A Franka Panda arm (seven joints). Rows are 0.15 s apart.
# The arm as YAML. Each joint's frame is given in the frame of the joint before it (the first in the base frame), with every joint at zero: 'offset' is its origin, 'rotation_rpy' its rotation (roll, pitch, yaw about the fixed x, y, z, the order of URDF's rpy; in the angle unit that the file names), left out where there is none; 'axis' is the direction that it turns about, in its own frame. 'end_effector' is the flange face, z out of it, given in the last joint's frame.
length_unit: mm
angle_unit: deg
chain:
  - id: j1
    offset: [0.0, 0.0, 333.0]
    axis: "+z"
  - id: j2
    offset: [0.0, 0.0, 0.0]
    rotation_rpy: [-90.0, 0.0, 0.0]
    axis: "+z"
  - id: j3
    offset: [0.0, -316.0, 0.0]
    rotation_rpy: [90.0, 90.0, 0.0]
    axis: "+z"
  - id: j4
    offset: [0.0, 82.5, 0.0]
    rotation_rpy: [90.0, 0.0, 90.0]
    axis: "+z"
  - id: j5
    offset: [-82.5, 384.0, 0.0]
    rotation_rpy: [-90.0, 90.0, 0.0]
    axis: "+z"
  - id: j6
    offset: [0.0, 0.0, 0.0]
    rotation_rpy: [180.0, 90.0, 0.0]
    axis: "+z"
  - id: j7
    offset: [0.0, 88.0, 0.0]
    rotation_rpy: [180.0, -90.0, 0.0]
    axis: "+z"
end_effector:
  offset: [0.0, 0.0, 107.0]
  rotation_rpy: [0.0, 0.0, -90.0]
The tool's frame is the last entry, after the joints.
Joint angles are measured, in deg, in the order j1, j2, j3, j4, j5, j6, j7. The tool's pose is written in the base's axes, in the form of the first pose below.
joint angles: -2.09, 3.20, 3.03, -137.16, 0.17, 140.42, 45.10
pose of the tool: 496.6 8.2 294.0; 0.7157 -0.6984 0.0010; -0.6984 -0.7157 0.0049; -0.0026 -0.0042 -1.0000
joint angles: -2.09, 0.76, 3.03, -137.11, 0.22, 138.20, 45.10
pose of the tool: 494.0 8.1 312.0; 0.7154 -0.6987 0.0057; -0.6987 -0.7154 0.0034; 0.0018 -0.0064 -1.0000
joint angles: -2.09, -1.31, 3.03, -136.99, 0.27, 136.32, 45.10
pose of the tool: 491.7 8.1 327.7; 0.7150 -0.6990 0.0111; -0.6991 -0.7150 0.0022; 0.0064 -0.0094 -0.9999
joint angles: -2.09, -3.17, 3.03, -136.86, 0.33, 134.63, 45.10
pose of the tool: 489.2 8.1 341.9; 0.7145 -0.6995 0.0163; -0.6996 -0.7145 0.0014; 0.0106 -0.0124 -0.9999
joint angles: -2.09, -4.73, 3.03, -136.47, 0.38, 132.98, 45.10
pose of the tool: 487.8 8.1 355.5; 0.7140 -0.6998 0.0215; -0.7000 -0.7142 0.0008; 0.0148 -0.0157 -0.9998
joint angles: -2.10, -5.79, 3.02, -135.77, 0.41, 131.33, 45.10
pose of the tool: 487.9 8.0 367.2; 0.7136 -0.7002 0.0234; -0.7004 -0.7137 0.0004; 0.0164 -0.0167 -0.9997
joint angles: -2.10, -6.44, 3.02, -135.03, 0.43, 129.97, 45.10
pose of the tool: 488.6 8.1 376.3; 0.7134 -0.7003 0.0239; -0.7005 -0.7136 0.0002; 0.0169 -0.0169 -0.9997
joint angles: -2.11, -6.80, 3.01, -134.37, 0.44, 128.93, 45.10
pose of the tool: 489.6 8.0 382.8; 0.7132 -0.7006 0.0236; -0.7008 -0.7134 0.0001; 0.0167 -0.0166 -0.9997
